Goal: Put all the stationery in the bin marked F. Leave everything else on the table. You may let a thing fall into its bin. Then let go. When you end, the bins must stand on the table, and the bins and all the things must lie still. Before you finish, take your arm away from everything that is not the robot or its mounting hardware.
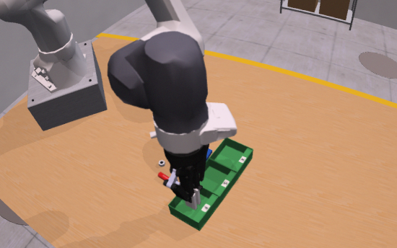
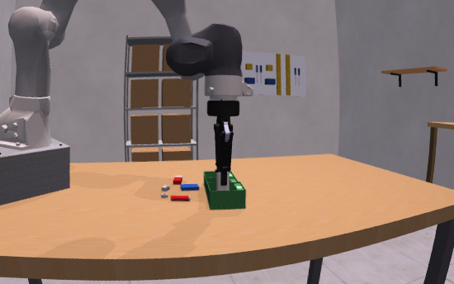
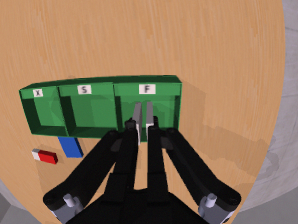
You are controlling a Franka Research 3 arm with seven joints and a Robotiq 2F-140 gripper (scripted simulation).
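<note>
The green three-compartment bin lies 80 mm to the left of my hand, 30 mm below it and 20 mm ahead of it. Round my hand: flat blue block 160 mm to the left, 50 mm behind, 40 mm below; red cylinder 100 mm behind, 40 mm to the left, 40 mm below; metal nut 140 mm behind, 90 mm to the left, 50 mm below.
</note>
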